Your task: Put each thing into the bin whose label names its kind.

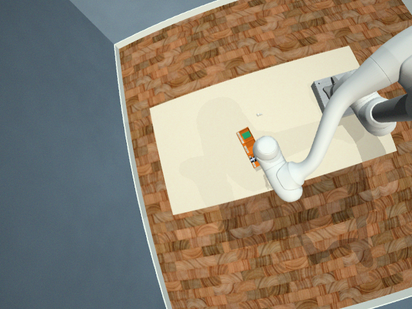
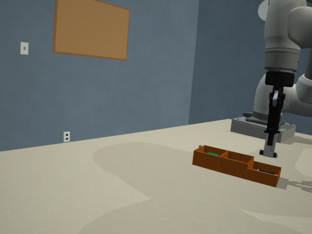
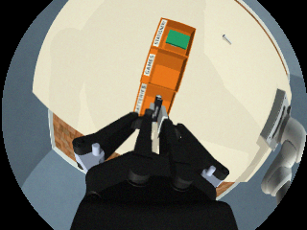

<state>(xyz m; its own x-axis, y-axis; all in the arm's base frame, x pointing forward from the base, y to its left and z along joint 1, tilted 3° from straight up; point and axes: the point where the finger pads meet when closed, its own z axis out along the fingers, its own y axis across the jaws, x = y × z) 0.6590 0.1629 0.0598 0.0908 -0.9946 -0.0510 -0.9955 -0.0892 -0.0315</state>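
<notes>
Now: the black piece 3 cm below my hand. Also, from my hand: green flat thing: 1 cm ahead, 17 cm to the right, 8 cm below; then white thing: 1 cm ahead, 17 cm to the right, 9 cm below; then joined orange bins: 1 cm ahead, 9 cm to the right, 8 cm below.
</notes>
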